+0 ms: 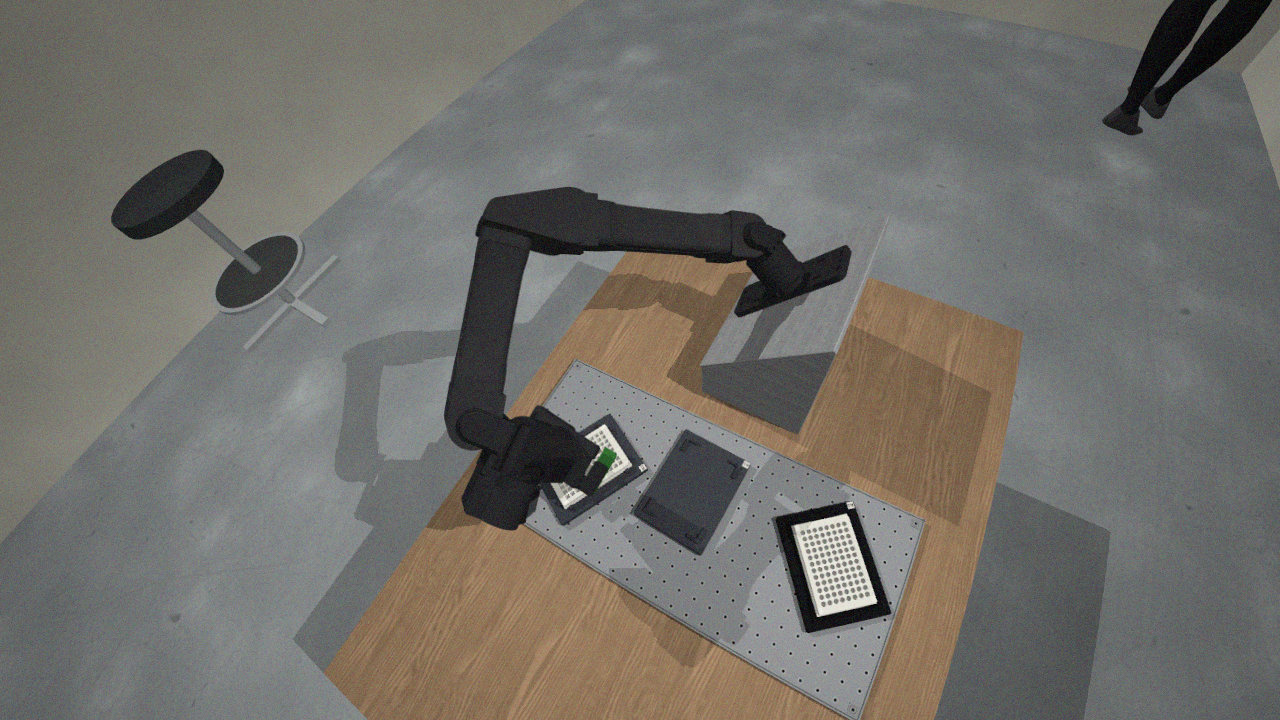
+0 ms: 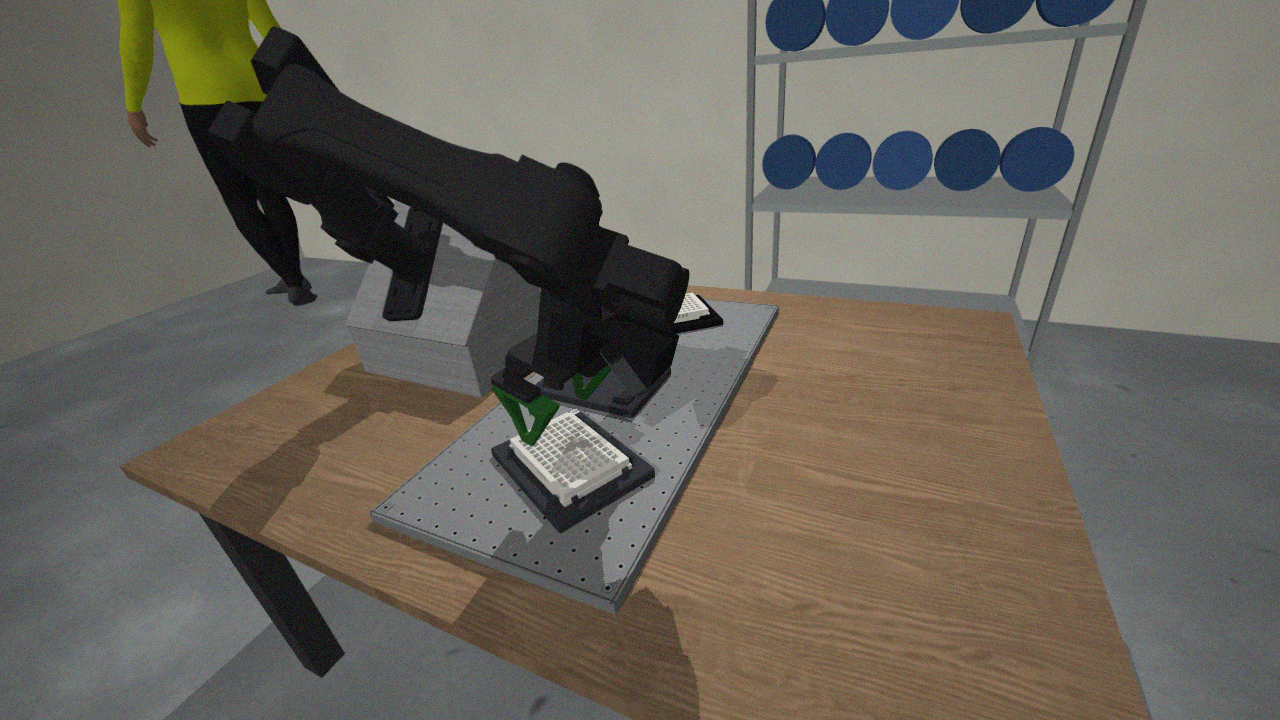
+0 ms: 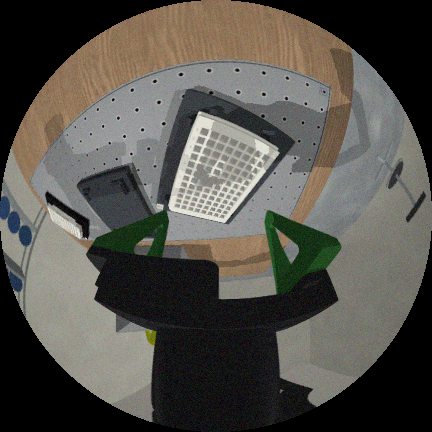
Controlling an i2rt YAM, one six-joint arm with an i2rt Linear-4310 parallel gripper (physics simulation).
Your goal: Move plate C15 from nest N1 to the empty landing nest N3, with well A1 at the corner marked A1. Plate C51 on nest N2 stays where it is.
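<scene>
My gripper (image 1: 604, 460) (image 2: 555, 419) (image 3: 216, 215) is open, its green fingers spread wide with no object between them. It is low beside and above one edge of a white well plate (image 1: 612, 438) (image 2: 572, 452) (image 3: 225, 170), which sits in a dark nest (image 1: 629, 444) (image 2: 571, 517) (image 3: 176, 145). The empty nest N3 (image 1: 693, 488) (image 2: 617, 402) (image 3: 117, 197) is in the middle. A second white plate (image 1: 835, 564) (image 2: 691, 307) (image 3: 65, 222) sits in a black nest at the far end. Plate names and the A1 marks are not readable.
A perforated grey board (image 1: 662, 573) (image 2: 474, 510) (image 3: 145, 105) bears the nests on a wooden table (image 1: 483, 608) (image 2: 859, 501) (image 3: 150, 30). A grey block (image 1: 769, 385) (image 2: 411, 349) stands behind the board, under the arm's base. A person stands beyond the table.
</scene>
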